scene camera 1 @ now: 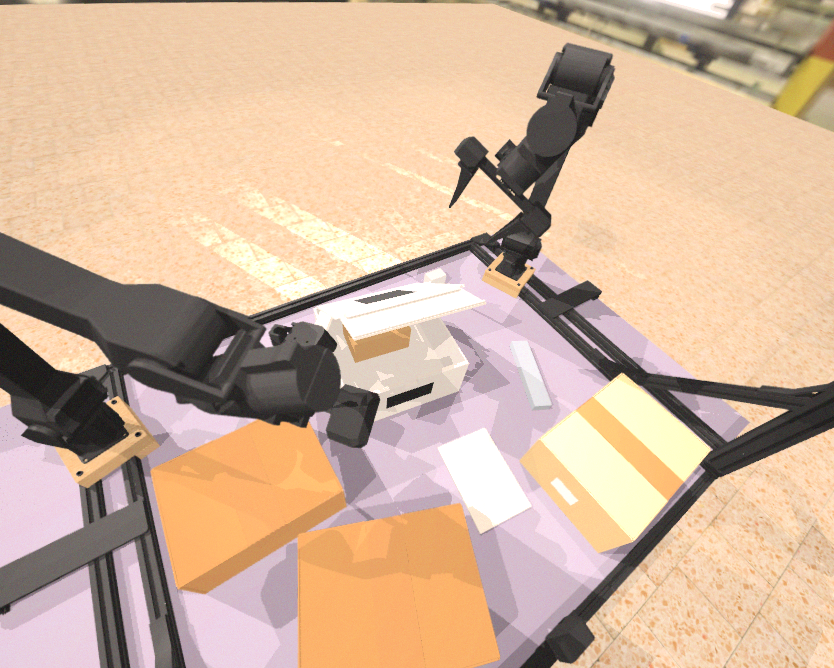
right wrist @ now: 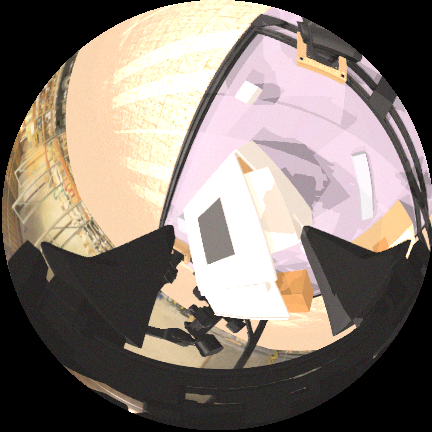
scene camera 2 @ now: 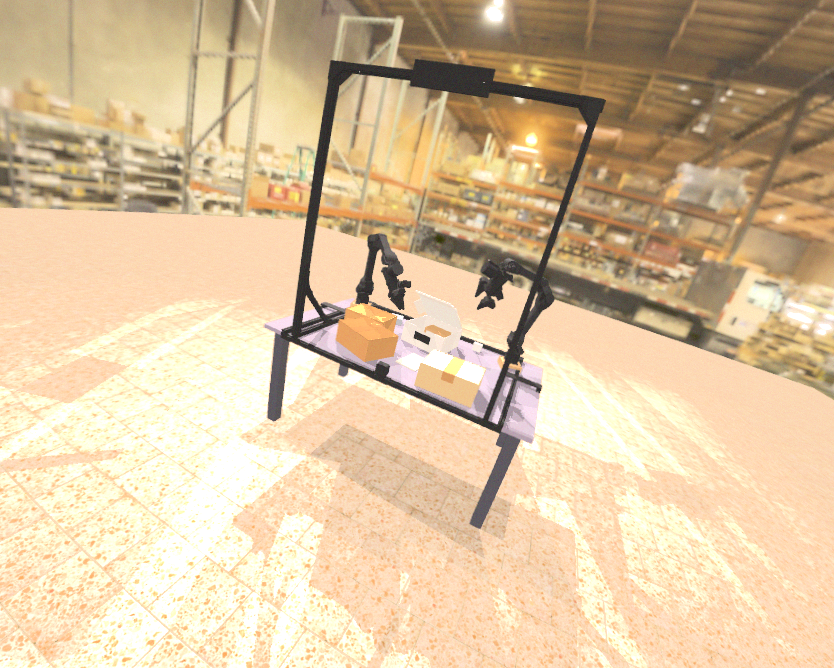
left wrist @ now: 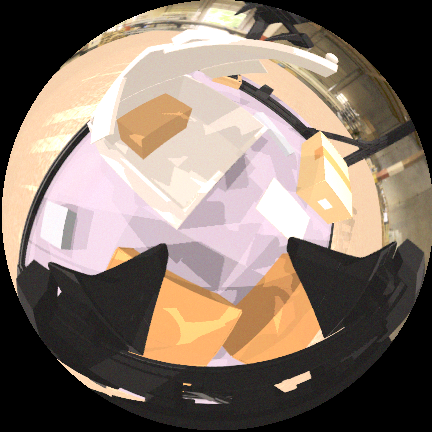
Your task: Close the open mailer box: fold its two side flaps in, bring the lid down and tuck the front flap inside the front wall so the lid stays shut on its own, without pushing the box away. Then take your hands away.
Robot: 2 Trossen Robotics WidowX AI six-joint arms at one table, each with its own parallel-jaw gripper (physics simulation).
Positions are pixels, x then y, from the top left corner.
tan taped box: scene camera 1 611,465; right wrist; scene camera 2 443,374; left wrist
same spot on tan taped box: (right wrist: pixel 395 226) = (left wrist: pixel 313 143)
